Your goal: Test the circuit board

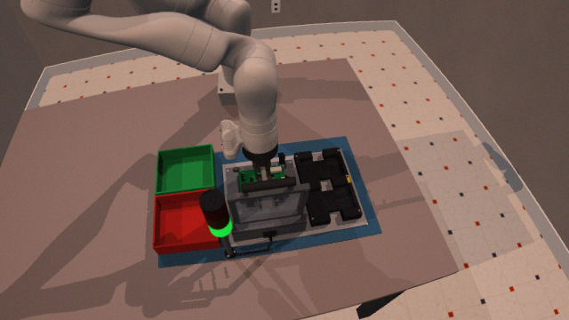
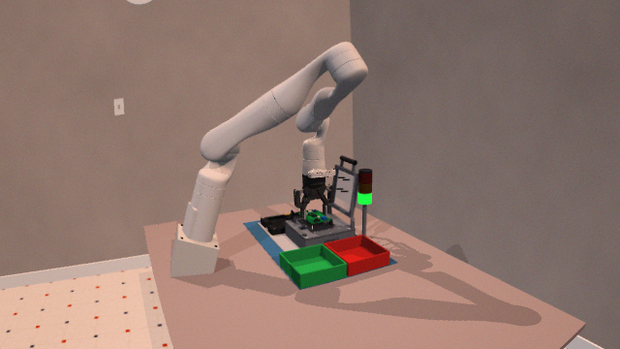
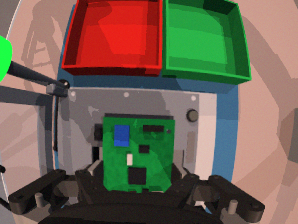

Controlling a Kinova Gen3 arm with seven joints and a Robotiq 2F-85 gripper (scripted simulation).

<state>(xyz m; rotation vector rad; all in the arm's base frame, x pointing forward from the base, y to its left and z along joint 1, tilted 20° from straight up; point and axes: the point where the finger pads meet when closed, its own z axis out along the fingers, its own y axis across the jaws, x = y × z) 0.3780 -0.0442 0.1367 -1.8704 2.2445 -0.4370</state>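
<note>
Now: hand 18 cm to the left of the green bin, 14 cm past it and 9 cm above it. Round my hand: red bin: 21 cm to the right, 9 cm below; green circuit board: 1 cm below; tester lid: 11 cm ahead, 8 cm above, 2 cm to the right.
</note>
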